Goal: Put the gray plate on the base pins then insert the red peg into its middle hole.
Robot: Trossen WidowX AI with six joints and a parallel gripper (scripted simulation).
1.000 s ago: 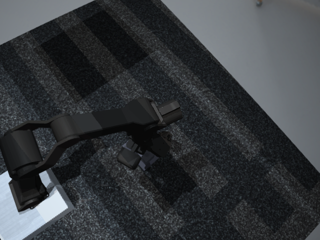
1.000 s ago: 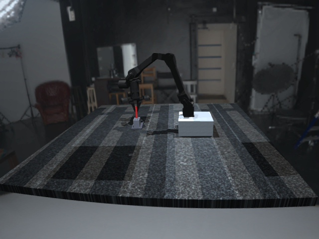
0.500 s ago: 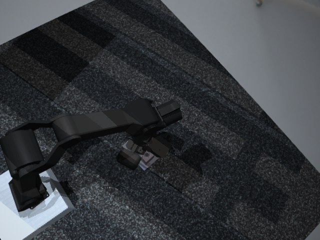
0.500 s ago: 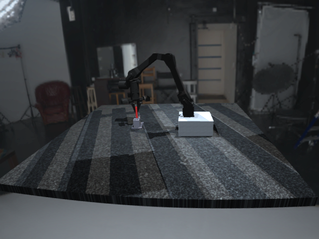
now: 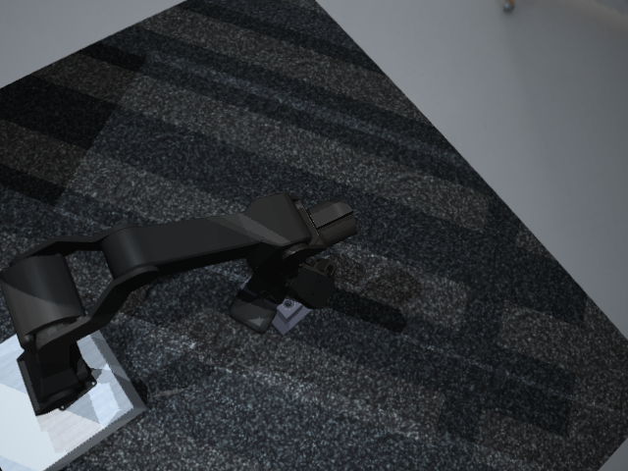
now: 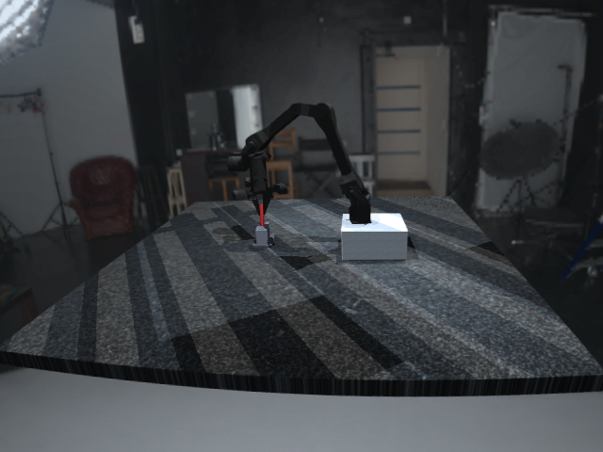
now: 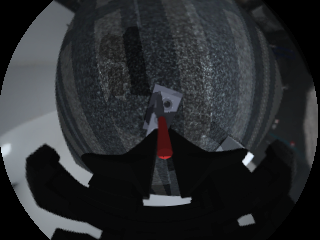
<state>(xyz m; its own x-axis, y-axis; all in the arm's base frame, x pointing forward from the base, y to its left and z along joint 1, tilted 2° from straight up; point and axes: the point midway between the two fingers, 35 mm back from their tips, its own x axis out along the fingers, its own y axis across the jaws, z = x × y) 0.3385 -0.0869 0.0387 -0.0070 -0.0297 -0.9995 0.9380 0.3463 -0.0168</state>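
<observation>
Right now the red peg is right at my gripper tip. Round my gripper tip: gray plate: 5 cm below; then gray base: 9 cm below.
</observation>
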